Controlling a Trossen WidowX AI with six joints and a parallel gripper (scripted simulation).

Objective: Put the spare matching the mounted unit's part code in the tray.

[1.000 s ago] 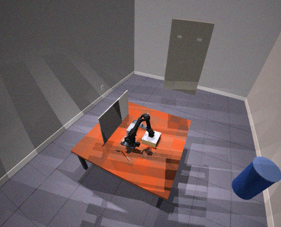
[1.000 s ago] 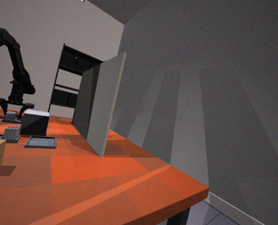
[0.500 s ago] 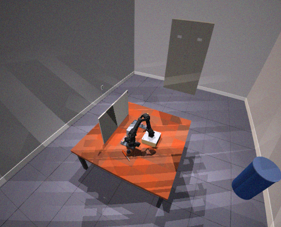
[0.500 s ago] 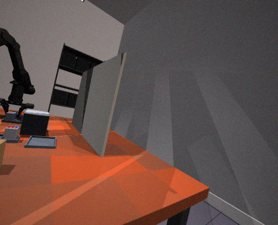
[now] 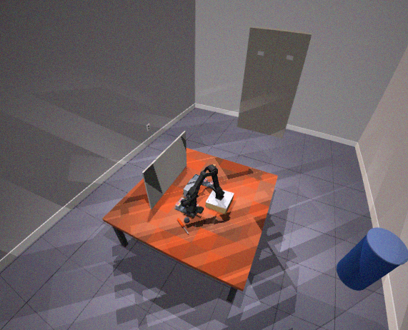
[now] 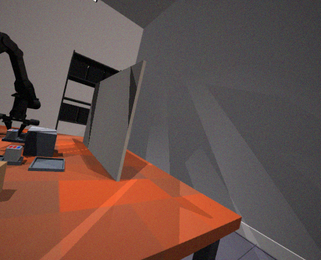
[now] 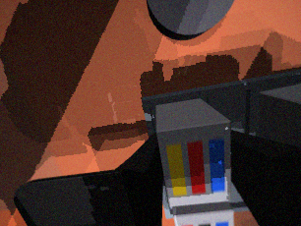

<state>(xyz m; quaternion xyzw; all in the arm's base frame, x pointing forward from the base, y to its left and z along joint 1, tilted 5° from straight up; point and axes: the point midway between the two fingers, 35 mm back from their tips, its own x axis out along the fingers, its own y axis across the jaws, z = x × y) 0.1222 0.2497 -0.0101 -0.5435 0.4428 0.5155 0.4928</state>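
My gripper tip is 380 mm to the left of the grey tray, 240 mm short of it and 10 mm above it. The rest, counted from my gripper tip: dark disc 90 mm to the left, 10 mm below; then dark rack 80 mm ahead, 20 mm to the right, 10 mm below; then grey mounted unit 200 mm to the right, 160 mm ahead, 30 mm above.
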